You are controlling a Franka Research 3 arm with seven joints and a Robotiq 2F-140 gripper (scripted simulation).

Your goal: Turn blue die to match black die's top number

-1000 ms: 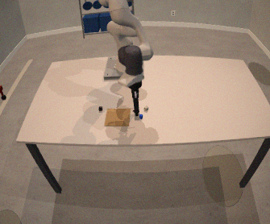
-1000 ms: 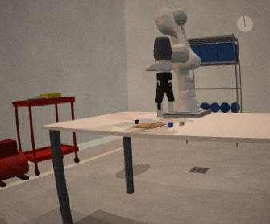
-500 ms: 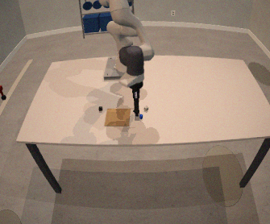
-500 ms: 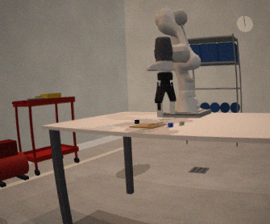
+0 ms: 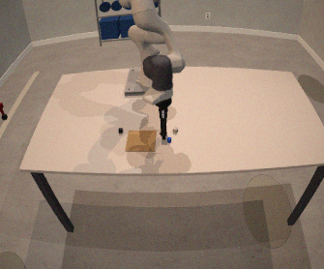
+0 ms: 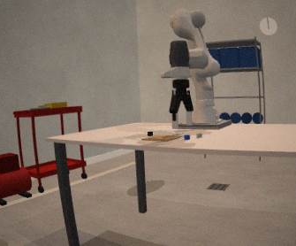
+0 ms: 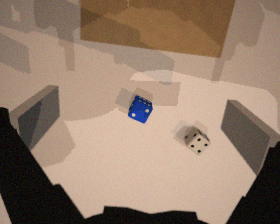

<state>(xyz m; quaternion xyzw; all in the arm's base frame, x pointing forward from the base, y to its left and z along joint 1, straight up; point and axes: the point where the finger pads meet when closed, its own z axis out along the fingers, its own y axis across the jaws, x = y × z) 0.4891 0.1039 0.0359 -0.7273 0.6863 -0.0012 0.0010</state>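
The blue die is 2 cm to the left of my hand and 6 cm below it. Round my hand: white die: 7 cm behind, 5 cm to the left, 6 cm below; then tan mat: 11 cm to the right, 6 cm below; then black die: 6 cm behind, 22 cm to the right, 6 cm below.
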